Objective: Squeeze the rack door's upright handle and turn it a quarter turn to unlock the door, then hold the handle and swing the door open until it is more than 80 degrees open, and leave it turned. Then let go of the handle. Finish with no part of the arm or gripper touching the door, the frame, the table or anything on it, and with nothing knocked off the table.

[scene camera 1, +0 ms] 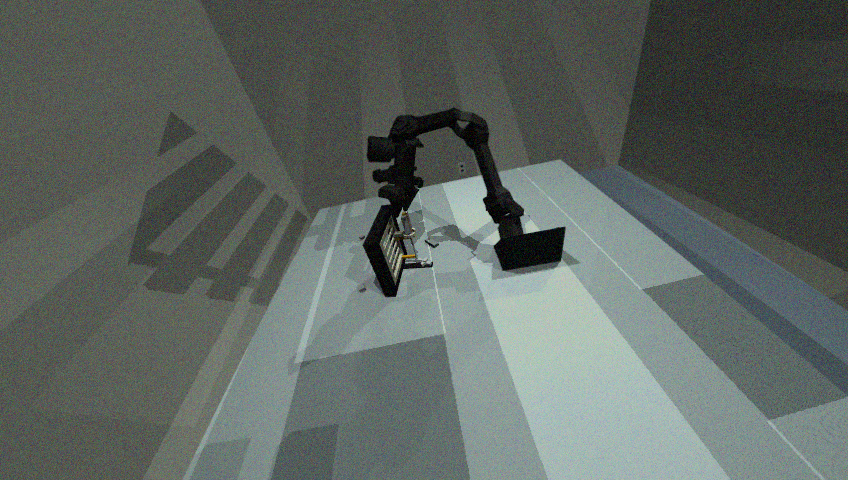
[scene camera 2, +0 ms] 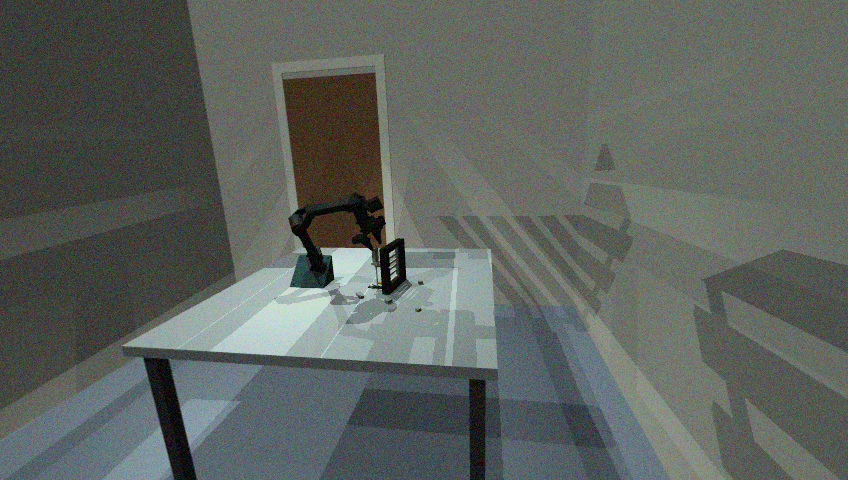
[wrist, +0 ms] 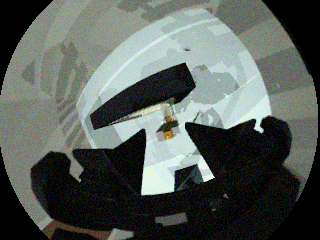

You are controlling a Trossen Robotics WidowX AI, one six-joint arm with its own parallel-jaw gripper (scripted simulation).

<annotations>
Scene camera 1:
my gripper: 400,214
black rack frame: 371,245
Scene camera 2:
black rack frame: 387,288
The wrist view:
my gripper: 165,128
black rack frame: 177,82
</annotations>
